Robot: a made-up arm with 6 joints. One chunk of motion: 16 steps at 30 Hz.
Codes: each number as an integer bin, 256 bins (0 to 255) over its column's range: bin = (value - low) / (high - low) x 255, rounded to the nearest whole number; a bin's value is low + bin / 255 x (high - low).
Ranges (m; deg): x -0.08..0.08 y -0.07..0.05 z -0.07..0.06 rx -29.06..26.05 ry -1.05..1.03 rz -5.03..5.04
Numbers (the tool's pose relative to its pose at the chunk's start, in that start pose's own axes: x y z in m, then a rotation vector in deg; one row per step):
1: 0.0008 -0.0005 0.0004 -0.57 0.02 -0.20
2: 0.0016 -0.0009 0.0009 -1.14 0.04 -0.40
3: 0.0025 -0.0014 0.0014 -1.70 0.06 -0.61
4: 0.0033 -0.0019 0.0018 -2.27 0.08 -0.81
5: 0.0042 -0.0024 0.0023 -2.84 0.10 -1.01
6: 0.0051 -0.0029 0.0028 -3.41 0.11 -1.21
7: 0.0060 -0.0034 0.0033 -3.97 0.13 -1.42
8: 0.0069 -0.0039 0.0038 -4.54 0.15 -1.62
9: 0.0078 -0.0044 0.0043 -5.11 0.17 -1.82
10: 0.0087 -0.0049 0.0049 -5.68 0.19 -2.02
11: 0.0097 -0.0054 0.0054 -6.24 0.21 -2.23
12: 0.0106 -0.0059 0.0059 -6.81 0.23 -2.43
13: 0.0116 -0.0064 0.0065 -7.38 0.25 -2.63
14: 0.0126 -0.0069 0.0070 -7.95 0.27 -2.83
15: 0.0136 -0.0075 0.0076 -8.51 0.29 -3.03
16: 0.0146 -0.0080 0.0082 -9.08 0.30 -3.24
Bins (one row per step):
1: 129 148 138 132 131 122
2: 130 147 139 129 134 117
3: 131 146 140 127 136 112
4: 133 145 141 124 139 107
5: 134 144 142 121 141 102
6: 136 143 143 119 142 97
7: 137 142 144 116 145 91
8: 138 140 145 113 147 86
9: 140 139 146 111 150 81
10: 141 138 147 108 152 76
11: 143 137 148 106 154 71
12: 144 136 149 103 157 66
13: 146 135 150 100 159 61
14: 148 134 151 98 162 56
15: 149 133 152 95 164 51
16: 151 132 153 92 166 45

